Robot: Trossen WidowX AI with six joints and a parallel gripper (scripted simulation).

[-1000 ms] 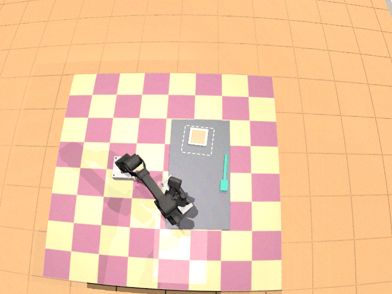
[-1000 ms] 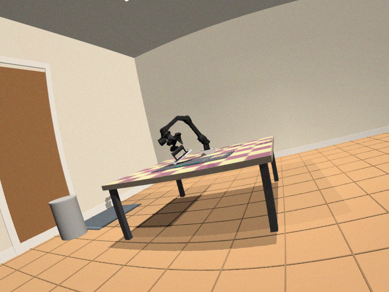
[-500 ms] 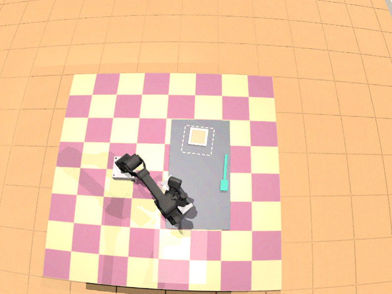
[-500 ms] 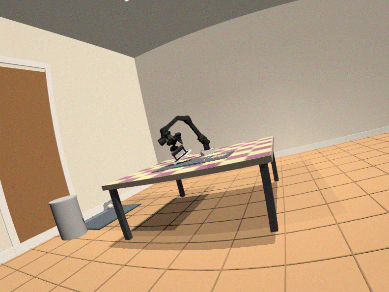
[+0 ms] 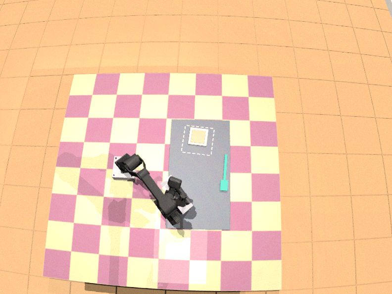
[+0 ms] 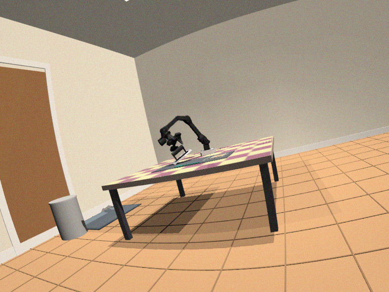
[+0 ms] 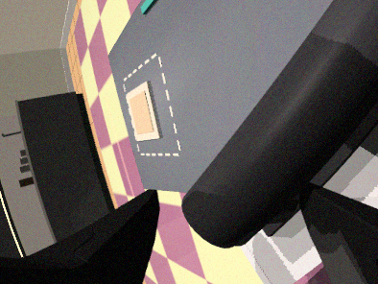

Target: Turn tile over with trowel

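My gripper tip is 4 cm above the trowel and 1 cm to the left of it. The rest, counted from my gripper tip: square tile (31 cm to the left, 16 cm ahead, 13 cm below); then grey mat (15 cm below, 13 cm ahead, 10 cm to the left); then teal long-handled tool (26 cm ahead, 13 cm below, 5 cm to the left).
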